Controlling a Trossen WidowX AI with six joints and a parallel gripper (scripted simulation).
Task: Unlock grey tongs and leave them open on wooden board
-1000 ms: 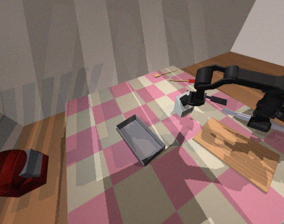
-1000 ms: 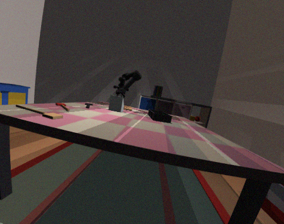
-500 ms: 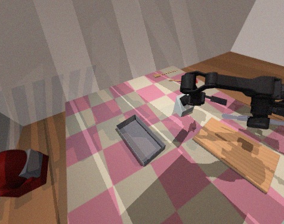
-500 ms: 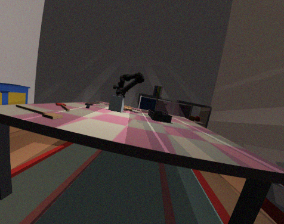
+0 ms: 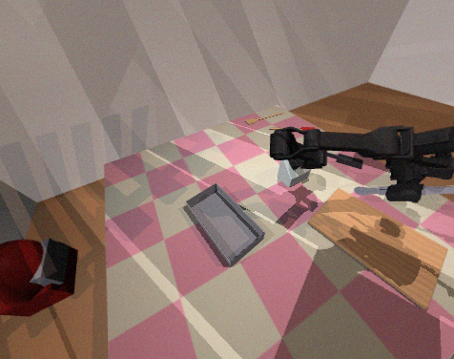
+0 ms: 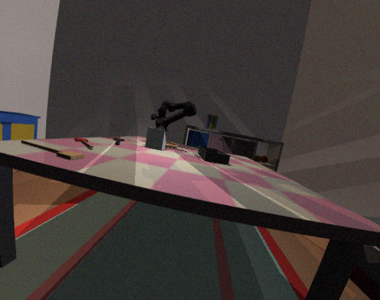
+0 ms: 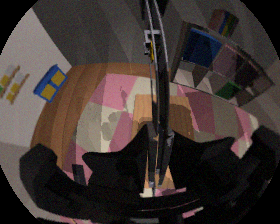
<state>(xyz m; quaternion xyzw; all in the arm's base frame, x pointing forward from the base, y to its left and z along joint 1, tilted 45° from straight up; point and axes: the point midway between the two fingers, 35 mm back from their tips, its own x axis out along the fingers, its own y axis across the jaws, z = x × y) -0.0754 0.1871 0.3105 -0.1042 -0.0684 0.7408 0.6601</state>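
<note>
My gripper tip is now 17 cm above the wooden board and 6 cm short of it. From my gripper tip the other things lie so: black piece 35 cm to the right, 21 cm behind, 17 cm below; then roasting tin 48 cm ahead, 36 cm to the right, 15 cm below; then red spatula 63 cm to the right, 26 cm behind, 17 cm below.
</note>
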